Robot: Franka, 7 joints.
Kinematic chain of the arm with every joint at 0, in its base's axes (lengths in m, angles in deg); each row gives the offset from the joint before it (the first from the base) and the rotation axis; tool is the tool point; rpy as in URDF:
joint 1: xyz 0 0 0.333 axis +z
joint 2: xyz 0 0 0 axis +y
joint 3: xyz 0 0 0.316 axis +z
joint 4: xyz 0.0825 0 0 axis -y
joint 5: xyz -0.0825 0 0.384 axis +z
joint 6: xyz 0 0 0 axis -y
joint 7: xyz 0.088 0 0 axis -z
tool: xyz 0 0 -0.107 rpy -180 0 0
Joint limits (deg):
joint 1: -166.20..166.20
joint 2: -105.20..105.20
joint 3: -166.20..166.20
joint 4: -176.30..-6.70
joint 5: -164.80..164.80
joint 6: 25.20..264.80
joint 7: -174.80..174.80
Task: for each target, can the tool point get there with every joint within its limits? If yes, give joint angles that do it. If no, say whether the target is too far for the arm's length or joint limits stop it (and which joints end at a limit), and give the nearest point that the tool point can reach.
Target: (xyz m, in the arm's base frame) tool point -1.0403 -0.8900 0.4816
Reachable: no: too far | nearest point -0.6481 -0.5544 0.4256 | short by 0.519 m
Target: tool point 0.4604 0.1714 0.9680
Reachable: yes | joints -52.86 33.13 116.97 -65.65 -106.76 136.43 -52.37
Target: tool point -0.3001 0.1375 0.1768
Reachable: yes | joints 27.77 -1.20 130.24 -162.61 38.97 148.91 20.66
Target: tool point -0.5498 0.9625 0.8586
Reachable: no: too far | nearest point -0.3845 0.6731 0.7006 | short by 0.369 m
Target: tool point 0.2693 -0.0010 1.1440
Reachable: yes | joints 136.41 -27.33 -48.63 -32.41 -47.73 155.63 -97.76
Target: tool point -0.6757 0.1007 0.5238
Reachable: yes | joints -44.56 -36.68 -115.94 -76.27 99.90 201.81 62.45
